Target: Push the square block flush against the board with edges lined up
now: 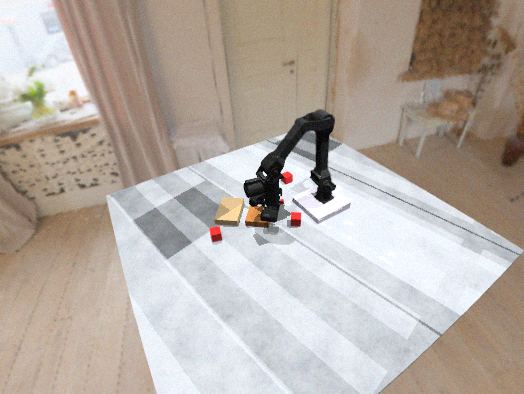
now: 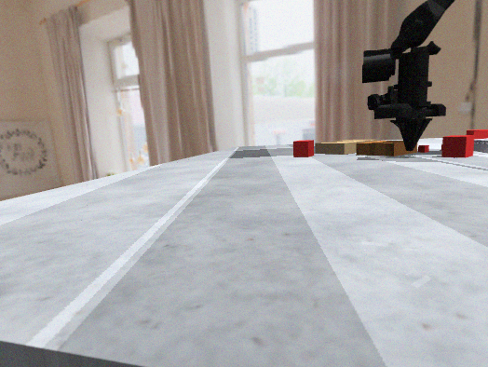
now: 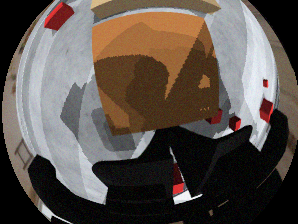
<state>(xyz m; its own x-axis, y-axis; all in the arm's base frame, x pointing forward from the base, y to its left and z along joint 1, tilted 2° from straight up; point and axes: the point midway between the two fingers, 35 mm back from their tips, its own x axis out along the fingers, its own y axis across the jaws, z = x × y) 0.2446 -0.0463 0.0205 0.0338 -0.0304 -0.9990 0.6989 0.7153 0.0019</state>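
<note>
Right now my gripper tip is 4 cm short of the square block, 4 cm to the left of it and 1 cm below it. Also, from my gripper tip: pale wooden board (12 cm ahead, 15 cm to the right, 1 cm above).
</note>
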